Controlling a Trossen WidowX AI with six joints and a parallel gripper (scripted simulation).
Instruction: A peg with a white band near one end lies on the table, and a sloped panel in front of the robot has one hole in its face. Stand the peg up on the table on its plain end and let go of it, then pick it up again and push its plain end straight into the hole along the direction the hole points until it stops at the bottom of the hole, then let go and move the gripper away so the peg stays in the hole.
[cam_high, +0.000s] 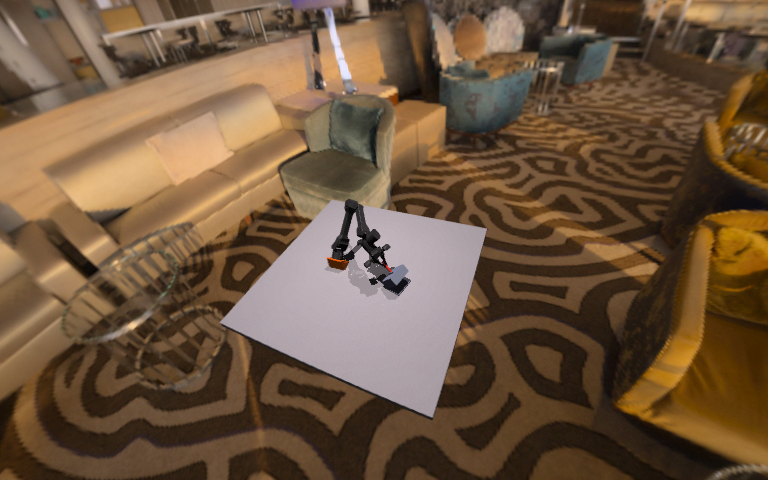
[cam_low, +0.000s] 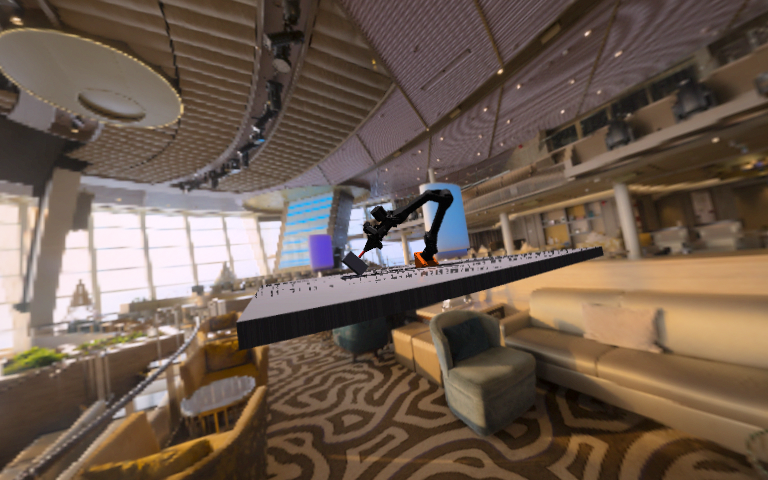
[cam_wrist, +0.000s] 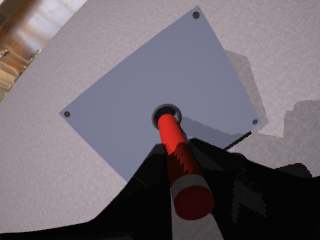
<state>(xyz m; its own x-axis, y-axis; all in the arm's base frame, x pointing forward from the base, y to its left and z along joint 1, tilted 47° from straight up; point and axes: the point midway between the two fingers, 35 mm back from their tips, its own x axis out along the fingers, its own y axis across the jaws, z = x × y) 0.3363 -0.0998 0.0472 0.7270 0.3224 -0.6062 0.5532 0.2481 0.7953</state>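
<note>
Right now my gripper tip is 5 cm short of the sloped panel, 2 cm to the left of it and 5 cm above it. Round my gripper tip: red peg (1 cm behind, 1 cm above).
</note>
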